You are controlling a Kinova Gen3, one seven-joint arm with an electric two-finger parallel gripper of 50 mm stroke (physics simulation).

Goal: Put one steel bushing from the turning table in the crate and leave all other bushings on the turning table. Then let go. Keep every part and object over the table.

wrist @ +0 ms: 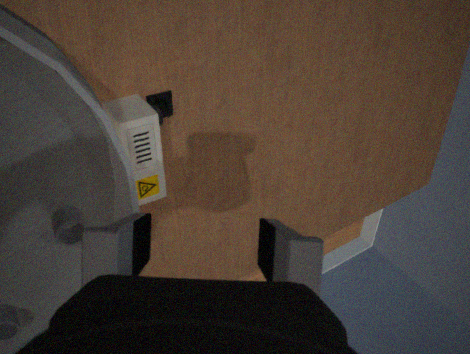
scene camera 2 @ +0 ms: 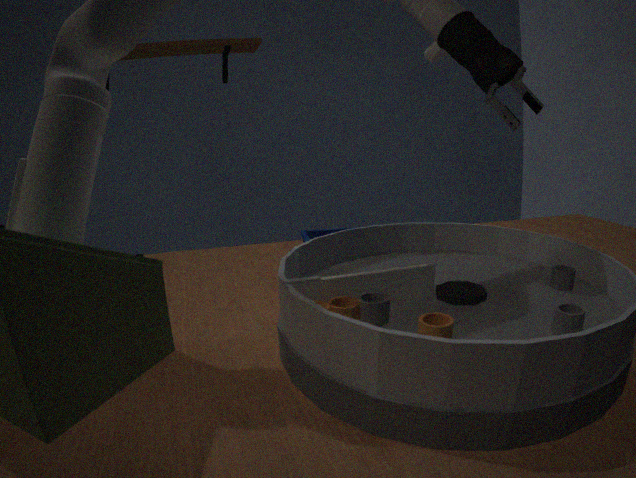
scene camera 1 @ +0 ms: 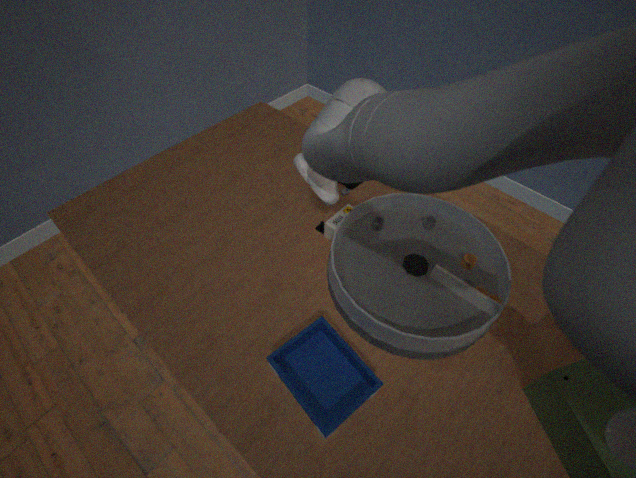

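The grey turning table is a round, walled dish. Grey steel bushings stand in it: one near the white box side, another close by, and a third beside the divider. Orange bushings are there too, some partly hidden by the wall. The blue crate holds nothing visible. My gripper is open and empty, high above the table by the dish's rim; the arm hides its fingers in scene camera 1.
A thin divider stands inside the dish, right of the dark hub in scene camera 1. A white box adjoins the rim. A green block stands near the arm's base.
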